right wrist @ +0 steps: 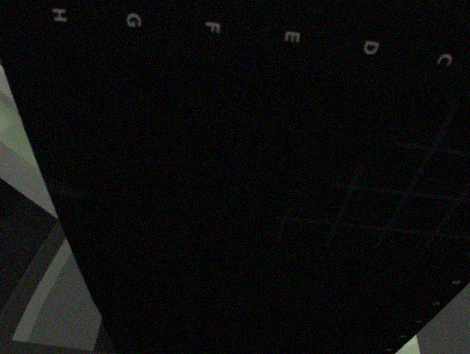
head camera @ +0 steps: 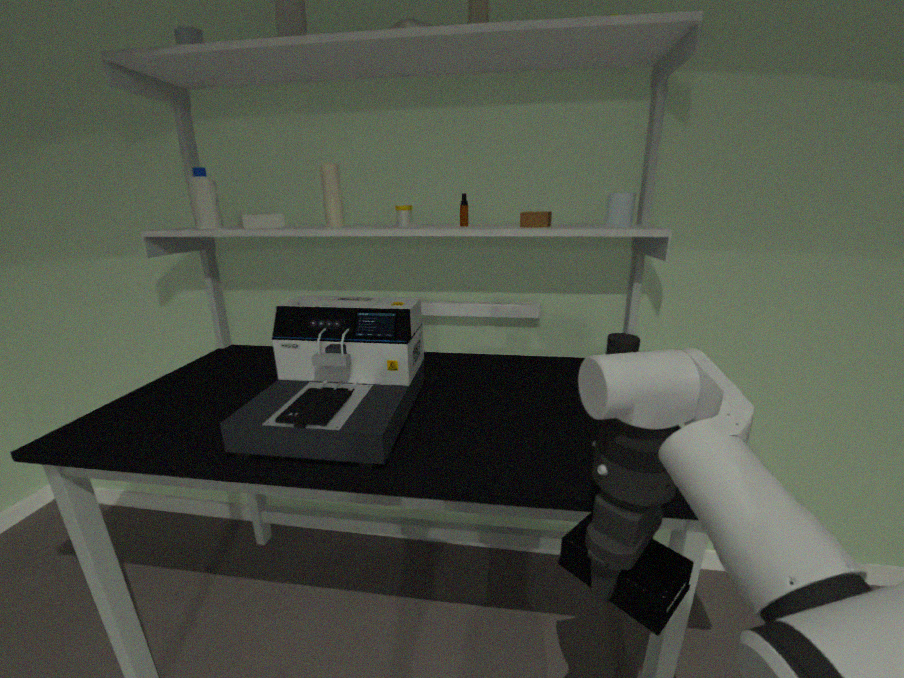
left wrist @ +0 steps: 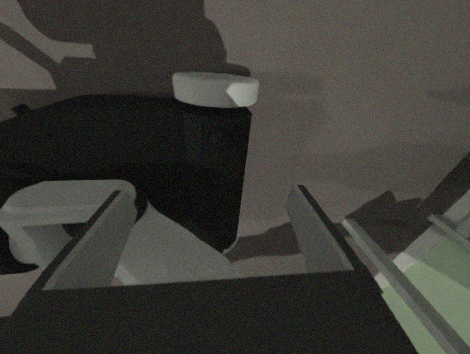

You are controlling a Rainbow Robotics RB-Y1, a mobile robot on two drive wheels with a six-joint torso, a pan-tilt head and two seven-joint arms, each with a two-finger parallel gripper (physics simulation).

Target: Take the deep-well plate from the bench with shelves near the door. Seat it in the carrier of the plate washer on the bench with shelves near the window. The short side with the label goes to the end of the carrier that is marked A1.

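Places are measured from the robot's base along level axes (x ahead, y left, z up), in millimetres.
Pixels of known places: left gripper, fingertip midpoint: (left wrist: 213,198); right gripper, fingertip midpoint: (right wrist: 263,191) (head camera: 617,571).
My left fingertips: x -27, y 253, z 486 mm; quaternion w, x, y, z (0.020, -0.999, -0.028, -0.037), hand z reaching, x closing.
Observation:
For each thing: its top centre in the pictures, then the offset to it from my left fingertips. "spot": a spot on its surface instead. Level surfaces: height alone.
- black deep-well plate, top centre: (right wrist: 262,298) (head camera: 625,549) 501 mm ahead, 409 mm right, 547 mm up
- bench, surface height: 429 mm up
- top shelf, surface height: 1324 mm up
- washer's grey base, surface spot: (head camera: 306,443) spot: 798 mm ahead, 136 mm left, 477 mm up
The black deep-well plate (head camera: 660,572) (right wrist: 225,125) is held by my right gripper (head camera: 604,580), which is shut on it, in front of the bench's right front edge and below the bench top. Pale letters H to C run along one edge of it in the right wrist view; a thin pale mark shows on its side in the head view. The plate washer (head camera: 390,364) stands on the left half of the bench (head camera: 503,437). Its dark carrier (head camera: 319,405) shows no plate on it; the A1 marking is too small to read. My left gripper (left wrist: 213,198) is open and empty above the floor.
A middle shelf (head camera: 438,232) and a top shelf (head camera: 408,54) above the bench hold bottles and boxes. The washer's grey base (head camera: 306,443) reaches near the bench's front edge. In the left wrist view a black body with a pale round part (left wrist: 215,90) lies below the left fingers.

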